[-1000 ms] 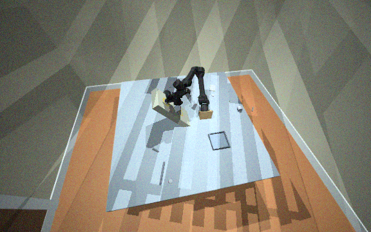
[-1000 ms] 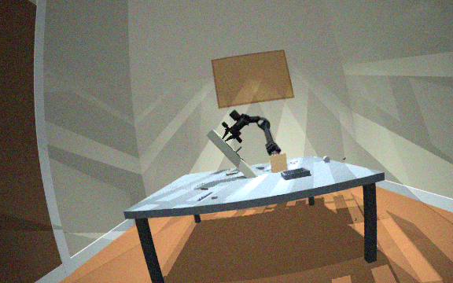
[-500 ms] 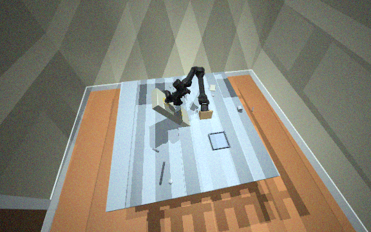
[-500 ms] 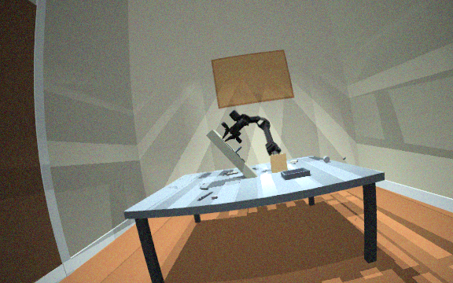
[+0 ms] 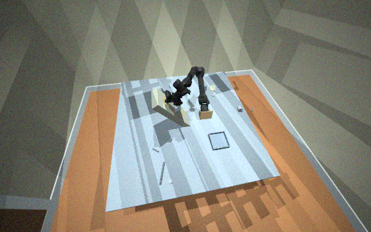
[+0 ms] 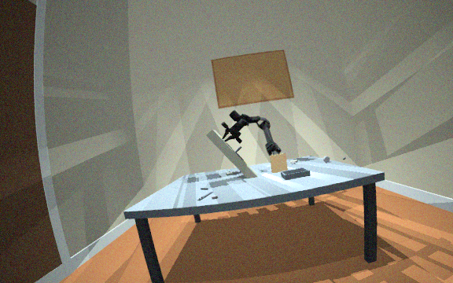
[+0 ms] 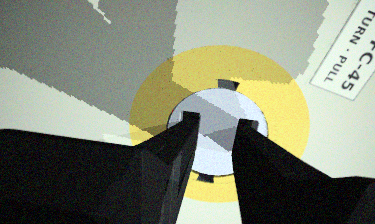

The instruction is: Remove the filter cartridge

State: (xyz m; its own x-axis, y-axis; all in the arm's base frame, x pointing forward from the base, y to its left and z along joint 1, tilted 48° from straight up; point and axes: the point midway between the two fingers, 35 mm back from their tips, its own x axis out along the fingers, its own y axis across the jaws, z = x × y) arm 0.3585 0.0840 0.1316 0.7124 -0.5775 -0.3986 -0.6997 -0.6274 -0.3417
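The round filter cartridge is 10 mm below my gripper tip and 10 mm ahead of it. Also, from my gripper tip: tray 380 mm behind, 330 mm to the left, 270 mm below.
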